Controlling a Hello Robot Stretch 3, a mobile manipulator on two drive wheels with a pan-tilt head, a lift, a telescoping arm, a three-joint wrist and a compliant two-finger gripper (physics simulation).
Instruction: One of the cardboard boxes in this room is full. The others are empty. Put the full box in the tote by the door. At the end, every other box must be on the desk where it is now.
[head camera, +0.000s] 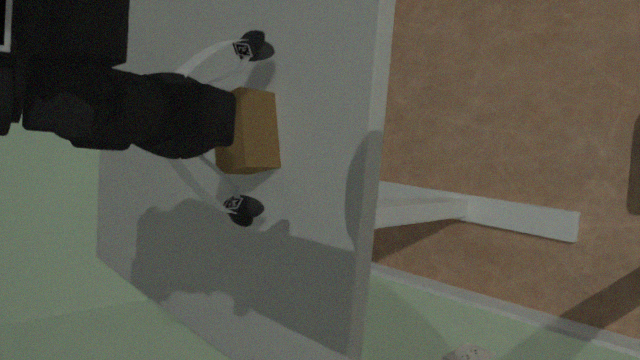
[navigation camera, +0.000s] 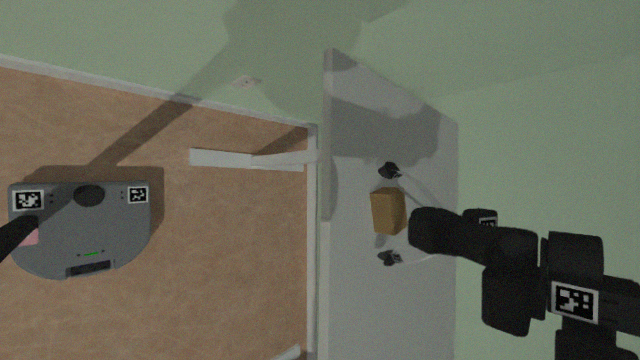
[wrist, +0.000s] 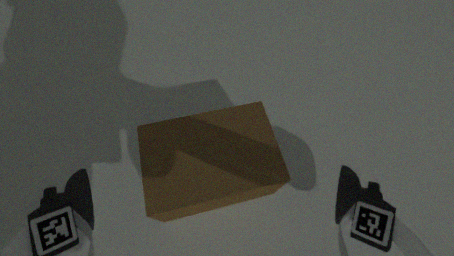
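Pixels of known places: gripper, fingertip midpoint: (head camera: 256, 130) (navigation camera: 383, 212) (wrist: 217, 188); robot's base at its link origin: (navigation camera: 89, 194).
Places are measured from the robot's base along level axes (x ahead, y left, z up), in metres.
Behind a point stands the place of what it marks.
Note:
A brown cardboard box (head camera: 261, 131) {z 0.975, x -0.019, y -0.447 m} (navigation camera: 387, 212) {z 0.989, x -0.017, y -0.447 m} (wrist: 210, 160) {z 1.001, x -0.016, y -0.471 m} sits on the grey desk (head camera: 320, 75) {z 0.951, x -0.081, y -0.381 m} (navigation camera: 390, 310) {z 0.951, x -0.275, y -0.528 m} (wrist: 360, 65) {z 0.951, x -0.188, y -0.596 m}, set in from its long edge. My gripper (head camera: 252, 126) {z 0.973, x -0.020, y -0.459 m} (navigation camera: 389, 214) {z 0.973, x -0.020, y -0.459 m} (wrist: 217, 188) {z 0.973, x -0.020, y -0.459 m} is open around the box. One finger stands on each side, with a clear gap between each fingertip and the box. In the wrist view the box lies slightly turned between the fingers. The wrist hides part of the box in the head view. Whether the box is full cannot be seen. The tote, the door and other boxes do not show in these views.
Green walls (head camera: 45, 210) {z 1.049, x 0.160, y -1.118 m} (navigation camera: 540, 150) {z 1.199, x 0.141, y -1.117 m} meet the desk at its back and one end. A pale desk leg (head camera: 520, 217) {z 0.025, x 0.150, y -0.497 m} (navigation camera: 220, 158) {z 0.026, x 0.154, y -0.489 m} stands on the brown floor (head camera: 500, 100) {z 0.000, x -0.184, y -0.592 m} (navigation camera: 230, 250) {z 0.001, x -0.336, y -0.544 m}. My grey base (navigation camera: 90, 225) {z 0.160, x -0.095, y -0.001 m} is on the floor, apart from the desk.

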